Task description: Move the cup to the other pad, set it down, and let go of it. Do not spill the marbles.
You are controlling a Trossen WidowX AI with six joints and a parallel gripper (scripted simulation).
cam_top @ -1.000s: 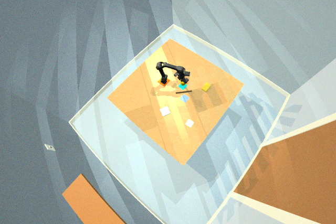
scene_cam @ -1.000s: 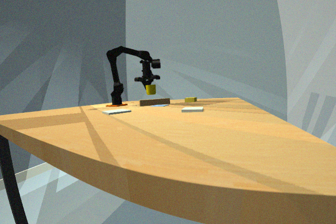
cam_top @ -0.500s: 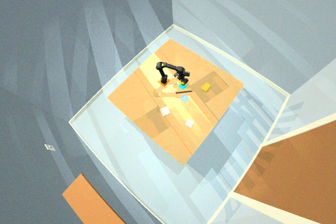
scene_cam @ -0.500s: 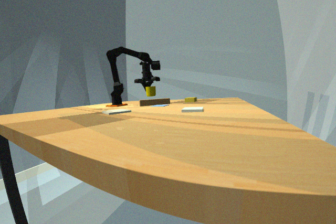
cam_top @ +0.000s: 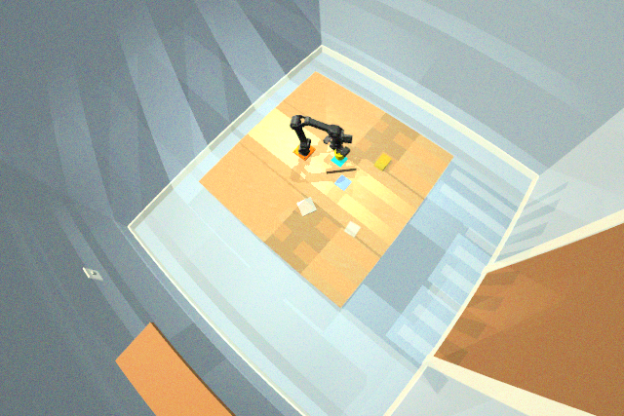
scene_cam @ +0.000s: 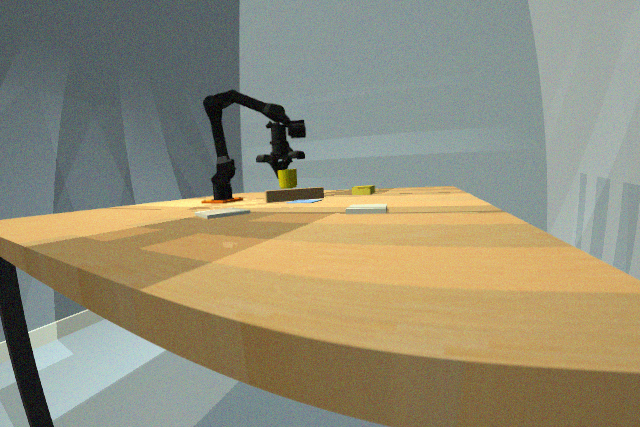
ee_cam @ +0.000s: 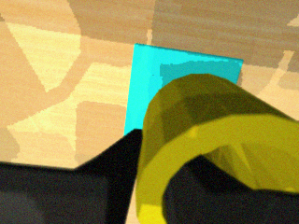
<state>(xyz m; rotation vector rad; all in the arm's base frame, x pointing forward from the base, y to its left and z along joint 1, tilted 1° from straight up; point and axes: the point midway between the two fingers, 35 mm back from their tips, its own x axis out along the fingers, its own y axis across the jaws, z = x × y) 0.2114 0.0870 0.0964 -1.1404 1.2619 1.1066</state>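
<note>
The brown bar lies 8 cm ahead of my gripper tip, 7 cm to the right of it and 6 cm below it. From my gripper tip the other things lie so: yellow cup: 2 cm ahead; white tile: 41 cm to the right, 7 cm below, 3 cm ahead; blue pad: 14 cm to the right, 14 cm ahead, 8 cm below.
</note>
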